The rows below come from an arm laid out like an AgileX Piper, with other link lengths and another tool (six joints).
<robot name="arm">
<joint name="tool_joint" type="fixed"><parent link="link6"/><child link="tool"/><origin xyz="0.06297 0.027 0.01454" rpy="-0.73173 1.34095 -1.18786"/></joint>
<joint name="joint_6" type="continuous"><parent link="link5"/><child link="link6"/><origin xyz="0.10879 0 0.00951" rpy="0 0 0"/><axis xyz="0.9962 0 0.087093"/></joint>
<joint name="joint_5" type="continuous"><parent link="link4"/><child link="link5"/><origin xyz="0 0 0" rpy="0 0 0"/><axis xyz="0 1 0"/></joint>
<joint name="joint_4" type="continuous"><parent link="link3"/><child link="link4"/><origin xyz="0.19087 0 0.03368" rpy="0 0 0"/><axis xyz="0.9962 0 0.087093"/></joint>
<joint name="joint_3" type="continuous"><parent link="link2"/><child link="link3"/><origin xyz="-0.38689 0 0.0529" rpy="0 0 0"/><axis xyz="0 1 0"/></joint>
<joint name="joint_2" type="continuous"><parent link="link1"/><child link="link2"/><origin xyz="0 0 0" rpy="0 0 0"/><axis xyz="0 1 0"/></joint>
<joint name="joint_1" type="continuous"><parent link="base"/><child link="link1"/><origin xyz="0 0 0.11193" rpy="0 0 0"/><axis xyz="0 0 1"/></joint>
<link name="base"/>
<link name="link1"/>
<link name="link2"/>
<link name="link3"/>
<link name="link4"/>
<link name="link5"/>
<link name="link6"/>
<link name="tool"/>
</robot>
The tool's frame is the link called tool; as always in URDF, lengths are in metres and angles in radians. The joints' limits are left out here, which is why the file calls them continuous.
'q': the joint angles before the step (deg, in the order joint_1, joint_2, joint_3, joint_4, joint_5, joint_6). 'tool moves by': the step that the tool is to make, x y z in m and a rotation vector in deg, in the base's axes. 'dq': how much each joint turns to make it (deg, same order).
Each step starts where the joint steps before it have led.
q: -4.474, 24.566, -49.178, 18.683, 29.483, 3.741
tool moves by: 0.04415, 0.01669, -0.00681, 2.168, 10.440, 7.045
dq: -0.001, 8.484, -0.184, 11.244, 4.472, -8.220
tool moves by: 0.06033, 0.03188, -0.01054, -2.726, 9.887, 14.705
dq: 0.600, 13.709, -0.247, 18.369, 6.364, -22.619
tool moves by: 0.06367, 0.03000, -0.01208, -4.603, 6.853, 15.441
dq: 6.395, 15.769, -4.509, 5.787, 4.430, -13.691
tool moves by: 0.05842, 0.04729, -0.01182, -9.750, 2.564, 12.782
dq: 13.018, 14.525, -12.488, -11.274, 0.657, 2.988
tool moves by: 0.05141, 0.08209, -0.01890, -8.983, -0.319, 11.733
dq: 13.376, 15.471, -17.299, -12.755, 2.609, 6.527
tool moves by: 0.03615, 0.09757, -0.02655, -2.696, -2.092, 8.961
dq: 9.423, 15.163, -18.065, -4.899, 2.079, 2.317
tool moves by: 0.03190, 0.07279, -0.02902, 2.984, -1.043, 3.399
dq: 3.688, 12.434, -14.775, 1.517, -0.474, 0.136
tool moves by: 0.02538, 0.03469, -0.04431, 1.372, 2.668, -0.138
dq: 0.475, 8.538, -6.298, 2.801, -1.348, 0.005
